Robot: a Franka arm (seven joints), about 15 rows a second.
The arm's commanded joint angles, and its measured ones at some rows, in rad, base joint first. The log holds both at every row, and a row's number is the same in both.
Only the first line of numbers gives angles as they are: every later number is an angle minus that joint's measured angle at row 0.
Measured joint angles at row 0:
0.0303 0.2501 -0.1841 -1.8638 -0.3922 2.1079 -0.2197
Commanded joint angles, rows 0 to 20:
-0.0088 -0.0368 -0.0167 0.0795 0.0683 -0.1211 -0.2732
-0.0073 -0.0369 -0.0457 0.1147 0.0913 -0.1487 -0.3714
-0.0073 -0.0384 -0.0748 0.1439 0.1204 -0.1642 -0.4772
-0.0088 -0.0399 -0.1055 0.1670 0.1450 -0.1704 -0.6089
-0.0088 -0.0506 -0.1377 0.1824 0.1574 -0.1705 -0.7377
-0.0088 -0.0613 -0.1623 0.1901 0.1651 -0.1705 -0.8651
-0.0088 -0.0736 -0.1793 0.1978 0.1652 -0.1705 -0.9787
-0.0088 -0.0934 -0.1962 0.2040 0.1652 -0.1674 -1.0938
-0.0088 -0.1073 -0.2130 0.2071 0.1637 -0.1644 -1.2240
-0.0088 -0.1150 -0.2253 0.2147 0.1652 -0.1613 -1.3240
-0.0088 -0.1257 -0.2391 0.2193 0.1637 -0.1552 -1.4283
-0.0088 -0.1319 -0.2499 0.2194 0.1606 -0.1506 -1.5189
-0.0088 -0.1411 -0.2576 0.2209 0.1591 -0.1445 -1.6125
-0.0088 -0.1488 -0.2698 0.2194 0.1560 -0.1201 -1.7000
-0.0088 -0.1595 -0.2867 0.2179 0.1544 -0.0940 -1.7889
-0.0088 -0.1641 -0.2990 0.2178 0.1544 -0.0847 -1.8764
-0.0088 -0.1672 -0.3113 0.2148 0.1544 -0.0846 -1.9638
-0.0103 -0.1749 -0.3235 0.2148 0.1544 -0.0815 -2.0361
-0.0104 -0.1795 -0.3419 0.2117 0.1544 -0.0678 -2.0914
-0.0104 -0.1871 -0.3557 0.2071 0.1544 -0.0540 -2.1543
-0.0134 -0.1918 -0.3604 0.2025 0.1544 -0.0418 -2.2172
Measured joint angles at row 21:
-0.0120 -0.1646 -0.3476 0.2232 0.1457 -0.0730 -2.0940
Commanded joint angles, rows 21 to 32:
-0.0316 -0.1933 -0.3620 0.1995 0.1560 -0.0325 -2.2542
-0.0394 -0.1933 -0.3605 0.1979 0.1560 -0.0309 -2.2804
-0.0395 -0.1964 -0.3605 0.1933 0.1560 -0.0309 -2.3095
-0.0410 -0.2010 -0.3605 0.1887 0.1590 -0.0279 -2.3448
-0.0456 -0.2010 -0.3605 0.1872 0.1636 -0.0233 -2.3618
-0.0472 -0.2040 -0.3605 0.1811 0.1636 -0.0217 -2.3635
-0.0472 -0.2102 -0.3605 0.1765 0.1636 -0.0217 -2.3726
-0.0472 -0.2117 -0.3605 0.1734 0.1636 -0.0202 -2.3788
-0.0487 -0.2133 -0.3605 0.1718 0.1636 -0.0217 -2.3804
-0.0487 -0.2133 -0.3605 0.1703 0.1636 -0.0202 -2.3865
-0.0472 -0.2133 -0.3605 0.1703 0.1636 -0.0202 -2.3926
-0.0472 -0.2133 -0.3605 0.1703 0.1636 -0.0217 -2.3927
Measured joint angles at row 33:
-0.0406 -0.1753 -0.3685 0.2090 0.1464 -0.0417 -2.3600
